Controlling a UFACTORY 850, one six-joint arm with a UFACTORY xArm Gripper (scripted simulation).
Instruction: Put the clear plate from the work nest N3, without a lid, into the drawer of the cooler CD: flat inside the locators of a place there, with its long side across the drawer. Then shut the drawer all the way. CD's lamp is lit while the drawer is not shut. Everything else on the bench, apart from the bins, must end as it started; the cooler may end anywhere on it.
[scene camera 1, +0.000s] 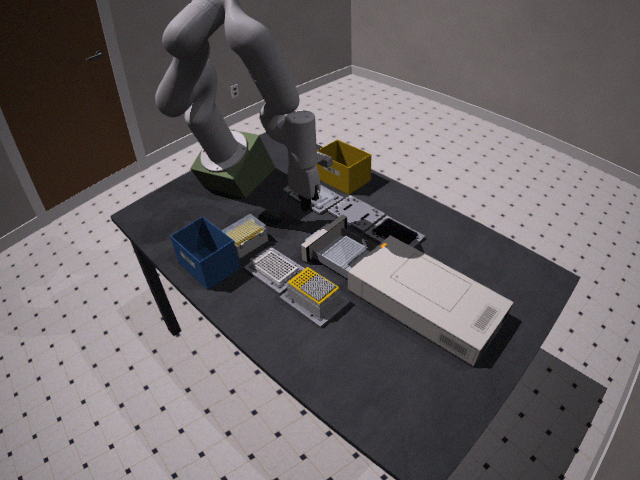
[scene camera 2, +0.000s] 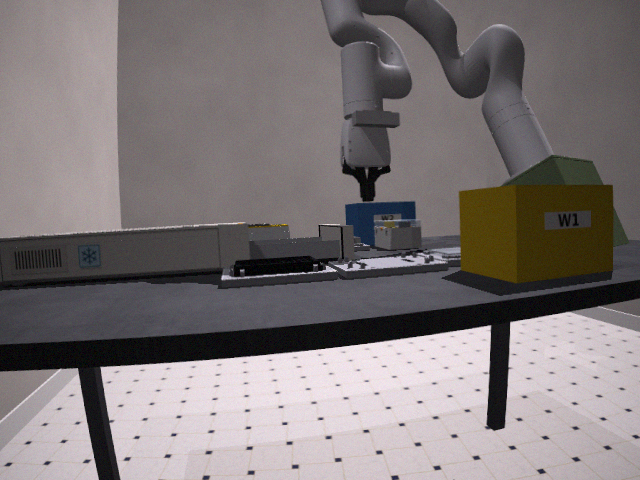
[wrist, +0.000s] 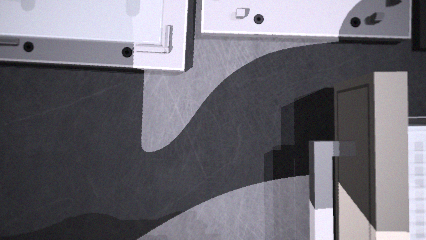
In view: the gripper (scene camera 2: 368, 201), a clear plate (scene camera 1: 342, 253), a cooler CD (scene camera 2: 144, 251), a black plate (scene camera 2: 268, 266) and a blue bin (scene camera 1: 201, 238).
The cooler CD shows as well in scene camera 1 (scene camera 1: 460, 315) and in the wrist view (wrist: 371, 121). The blue bin is seen too in scene camera 2 (scene camera 2: 361, 215). The gripper shows as well in scene camera 1 (scene camera 1: 306, 209). Scene camera 2 does not show the clear plate, which is hidden by the cooler CD. The wrist view does not show the black plate: it is out of frame.
